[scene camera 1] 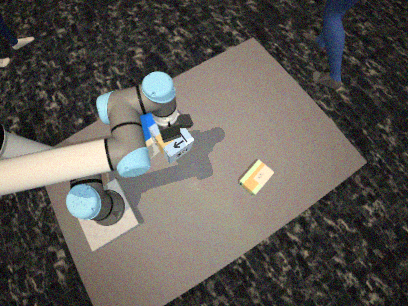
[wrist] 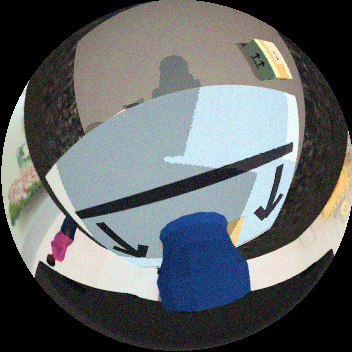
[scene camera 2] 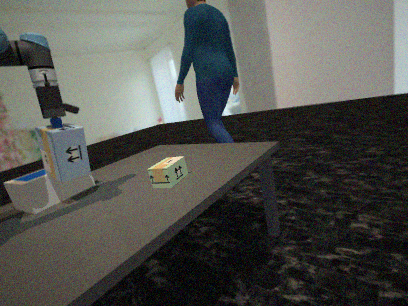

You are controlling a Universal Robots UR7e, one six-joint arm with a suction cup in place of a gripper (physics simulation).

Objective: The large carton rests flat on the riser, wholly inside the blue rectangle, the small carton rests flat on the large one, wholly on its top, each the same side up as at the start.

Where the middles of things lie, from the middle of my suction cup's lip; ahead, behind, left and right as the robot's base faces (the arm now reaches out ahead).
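Labels:
The large carton (scene camera 2: pixel 63 150) is 10 cm below my suction cup, 2 cm to the left of it and 1 cm behind it. Then there's the white riser (scene camera 2: pixel 35 192), which is 18 cm to the left of my suction cup, 8 cm behind it and 24 cm below it, and the small carton (scene camera 2: pixel 167 173), that one's 27 cm ahead of the suction cup, 22 cm to the right of it and 26 cm below it.

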